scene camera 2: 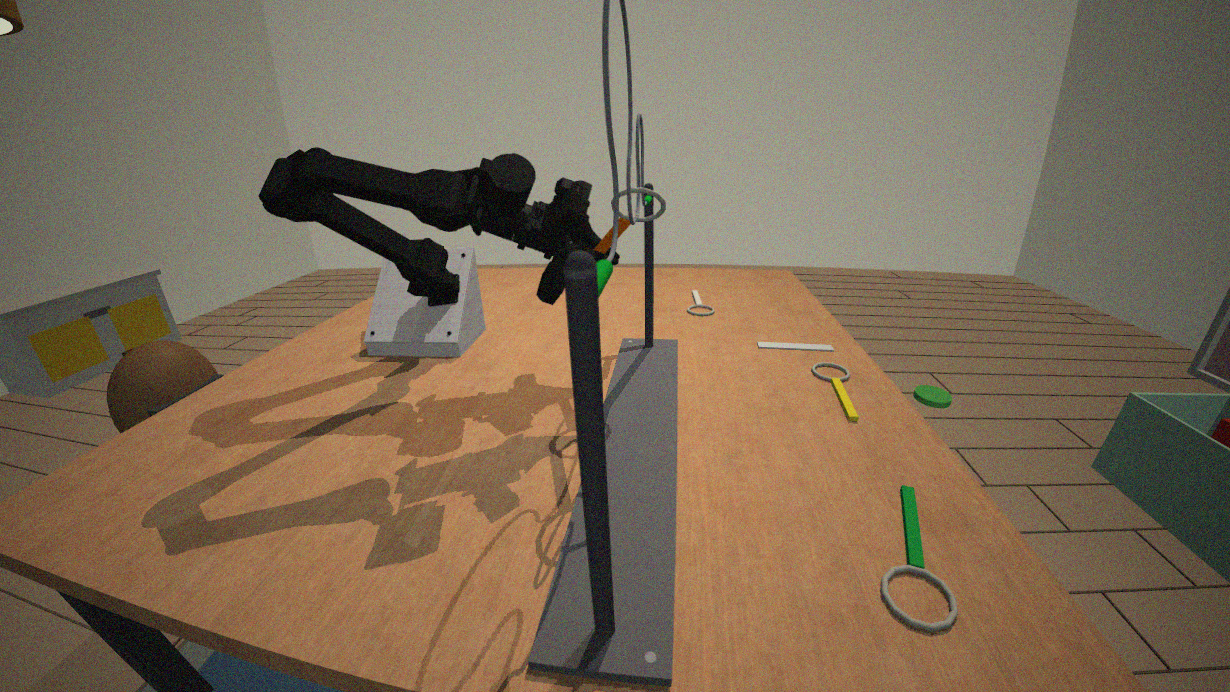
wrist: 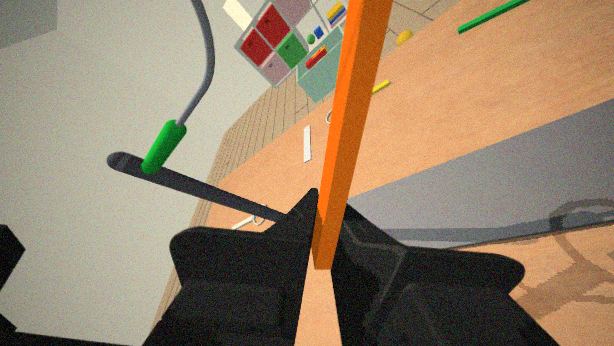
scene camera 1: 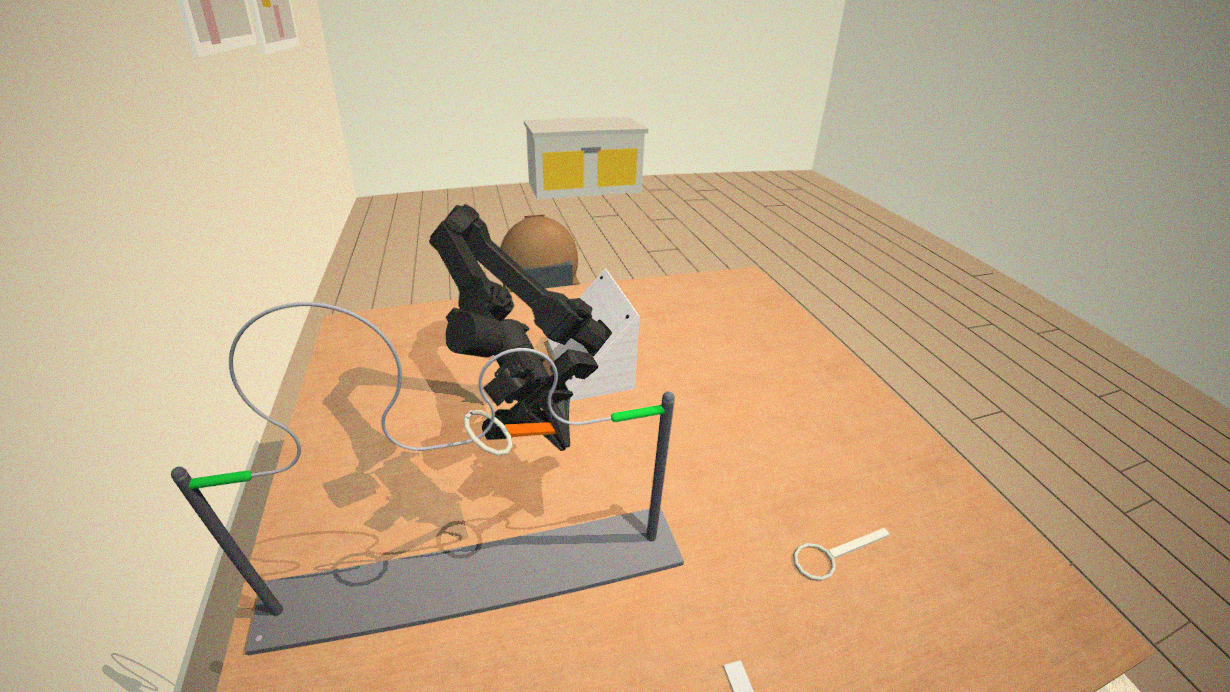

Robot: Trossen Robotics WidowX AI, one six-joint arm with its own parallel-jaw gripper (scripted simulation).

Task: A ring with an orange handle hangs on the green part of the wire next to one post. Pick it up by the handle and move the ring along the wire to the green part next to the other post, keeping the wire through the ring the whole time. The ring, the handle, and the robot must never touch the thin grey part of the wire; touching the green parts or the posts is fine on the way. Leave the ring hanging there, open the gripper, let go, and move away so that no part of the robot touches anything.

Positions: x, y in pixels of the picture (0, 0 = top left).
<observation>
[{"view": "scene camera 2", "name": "gripper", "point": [618, 260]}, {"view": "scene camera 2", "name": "ring with handle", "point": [849, 410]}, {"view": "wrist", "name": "gripper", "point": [320, 194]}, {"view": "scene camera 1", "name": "gripper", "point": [565, 448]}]
</observation>
